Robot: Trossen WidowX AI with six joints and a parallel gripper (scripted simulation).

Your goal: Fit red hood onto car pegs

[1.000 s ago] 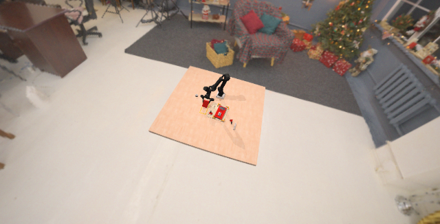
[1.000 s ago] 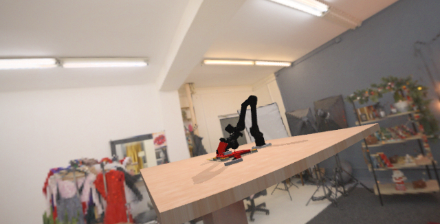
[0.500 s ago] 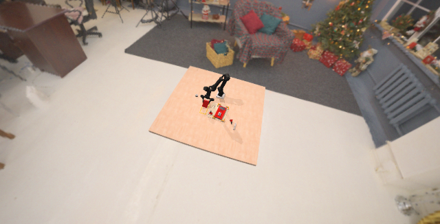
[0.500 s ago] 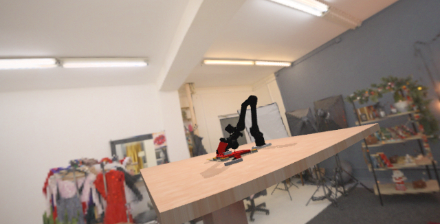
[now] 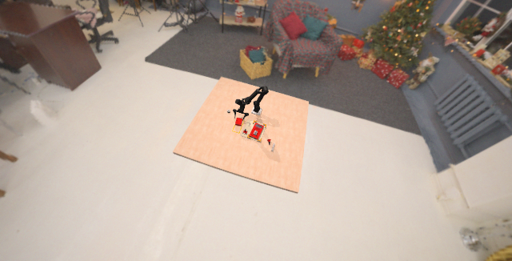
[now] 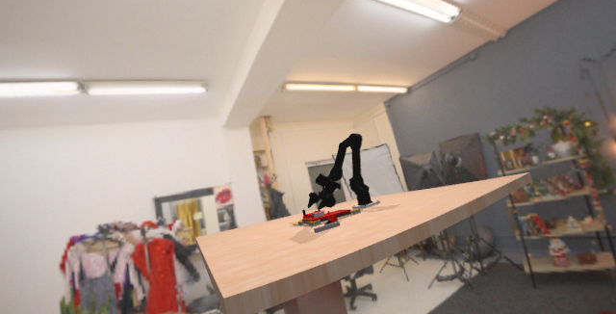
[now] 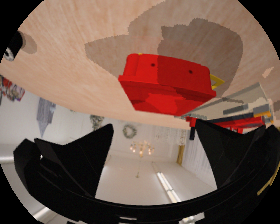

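My gripper tip is now 30 mm above the red hood and 10 mm to the right of it. Also, from my gripper tip: white piece (490 mm to the left, 110 mm ahead, 40 mm below).
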